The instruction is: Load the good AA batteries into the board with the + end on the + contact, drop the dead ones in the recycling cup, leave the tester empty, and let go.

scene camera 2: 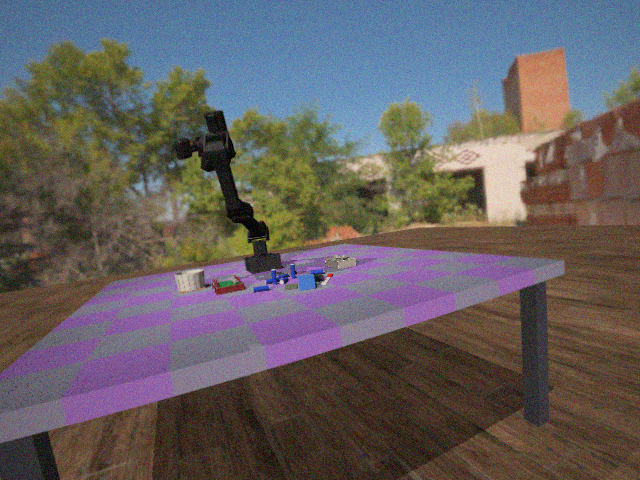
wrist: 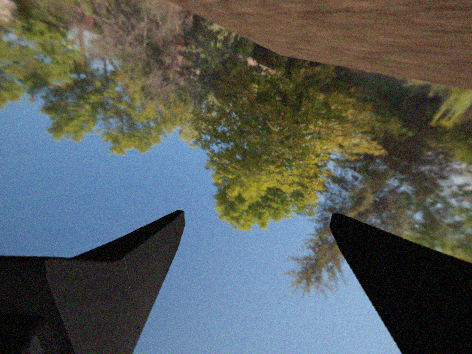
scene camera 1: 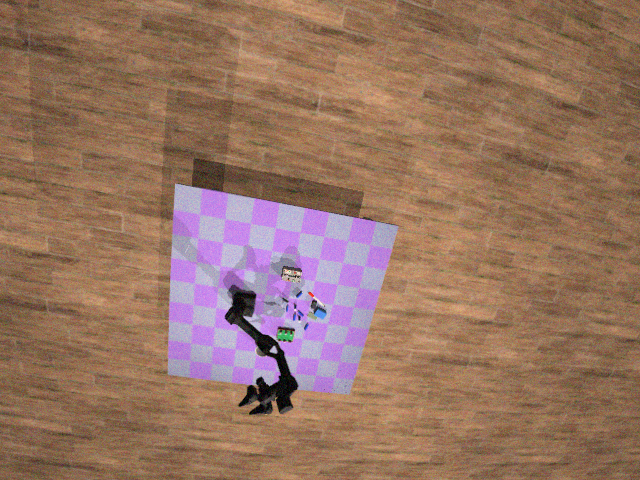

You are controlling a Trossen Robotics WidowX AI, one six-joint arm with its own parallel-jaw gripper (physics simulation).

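Places are measured from the arm's base along level axes (x left, y back, z up), in centimetres.
Where they show: gripper, between the fingertips: [wrist: 257, 218] [scene camera 1: 244, 410]; arm's base, origin of its link: [scene camera 2: 261, 255] [scene camera 1: 241, 306].
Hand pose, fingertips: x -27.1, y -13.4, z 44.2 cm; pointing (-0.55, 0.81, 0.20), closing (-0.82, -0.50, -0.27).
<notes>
Each offset is from my fingertips to the top centre of the thing. Level surfaces: height alone.
My gripper [scene camera 1: 246, 408] [wrist: 257, 218] is open and empty, high up past the table's near edge in the first scene view, away from the objects. Several blue batteries @(dx +13.1, dy -28.4, dz -48.7 cm) [scene camera 1: 306, 326] [scene camera 2: 261, 288] are scattered mid-table; some stand upright in the second scene view. Their + ends and charge are too small to read. A green holder with dark red walls @(dx +5.9, dy -15.3, dz -46.3 cm) [scene camera 1: 285, 334] [scene camera 2: 228, 285] lies beside them. A pale holder @(dx +48.8, dy -15.1, dz -45.8 cm) [scene camera 1: 292, 273] [scene camera 2: 341, 262] lies on their other side. A whitish cup @(dx -3.9, dy -1.7, dz -44.1 cm) [scene camera 1: 260, 351] [scene camera 2: 189, 280] is partly under the arm in the first scene view; its inside is hidden.
A blue block @(dx +24.5, dy -35.9, dz -47.1 cm) [scene camera 1: 320, 313] [scene camera 2: 306, 281] stands near the batteries, with a greyish-green piece @(dx +21.2, dy -31.4, dz -49.8 cm) [scene camera 2: 291, 286] beside it. A red-tipped white stick @(dx +33.2, dy -32.6, dz -49.3 cm) [scene camera 1: 311, 294] [scene camera 2: 329, 276] lies close by. The arm's black base [scene camera 1: 243, 303] [scene camera 2: 263, 262] stands on the checkered table @(dz -50.1 cm) [scene camera 1: 186, 196] [scene camera 2: 217, 346].
</notes>
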